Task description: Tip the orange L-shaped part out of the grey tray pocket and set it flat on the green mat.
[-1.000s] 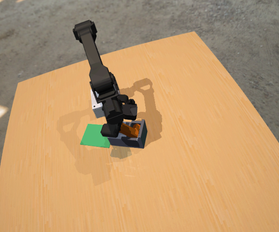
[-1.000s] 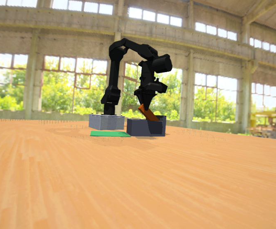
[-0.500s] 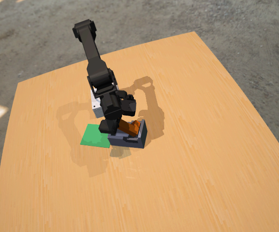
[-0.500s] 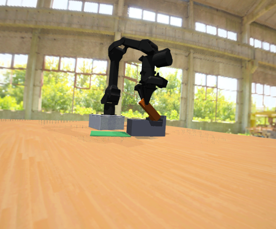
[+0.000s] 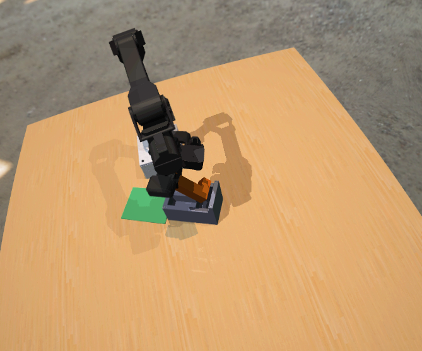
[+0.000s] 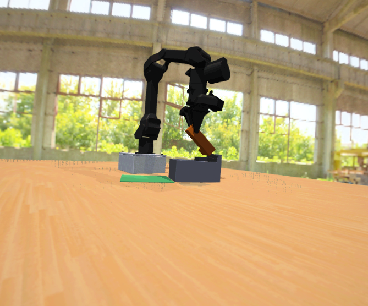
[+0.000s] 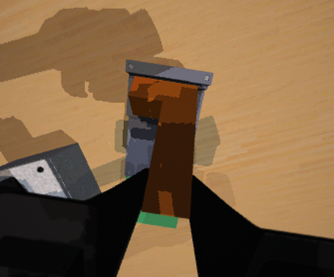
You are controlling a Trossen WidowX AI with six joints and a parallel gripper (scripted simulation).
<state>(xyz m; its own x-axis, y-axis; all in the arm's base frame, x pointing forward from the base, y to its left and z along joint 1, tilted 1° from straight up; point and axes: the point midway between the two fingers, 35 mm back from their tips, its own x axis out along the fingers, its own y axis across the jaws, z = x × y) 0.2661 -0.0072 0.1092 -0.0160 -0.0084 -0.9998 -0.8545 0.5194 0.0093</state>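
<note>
Right now the green mat is 9 cm behind my gripper tip, 11 cm to the right of it and 16 cm below it. Also, from my gripper tip: orange L-shaped part (4 cm to the left, 3 cm below).
</note>
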